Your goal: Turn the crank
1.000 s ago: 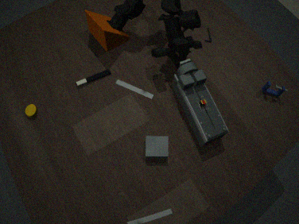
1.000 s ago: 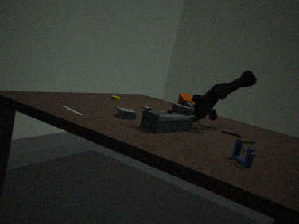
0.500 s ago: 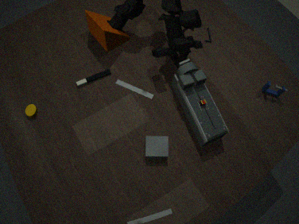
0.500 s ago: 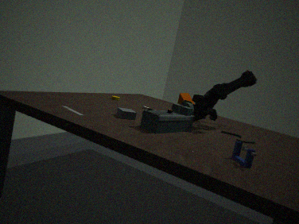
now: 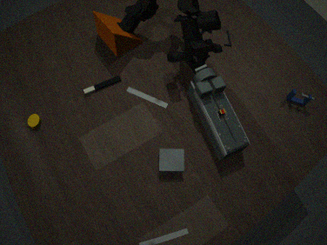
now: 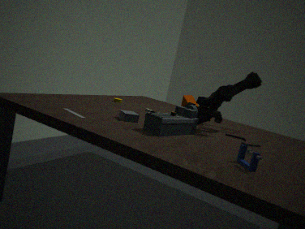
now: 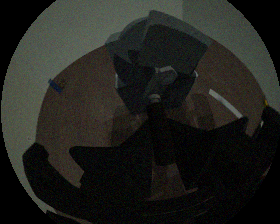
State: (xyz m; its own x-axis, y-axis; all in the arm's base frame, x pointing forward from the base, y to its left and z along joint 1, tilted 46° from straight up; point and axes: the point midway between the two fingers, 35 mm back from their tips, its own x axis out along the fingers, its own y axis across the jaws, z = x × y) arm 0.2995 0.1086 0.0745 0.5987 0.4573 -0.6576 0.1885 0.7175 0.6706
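The red pointer is 16 cm ahead of my gripper tip, 5 cm above it and 4 cm to the right of it. The rest, counted from my gripper tip: grey block 24 cm to the right, 20 cm ahead, 2 cm below; yellow disc 59 cm to the right, 15 cm behind, 3 cm below; black-and-white marker 32 cm to the right, 15 cm behind, 3 cm below.
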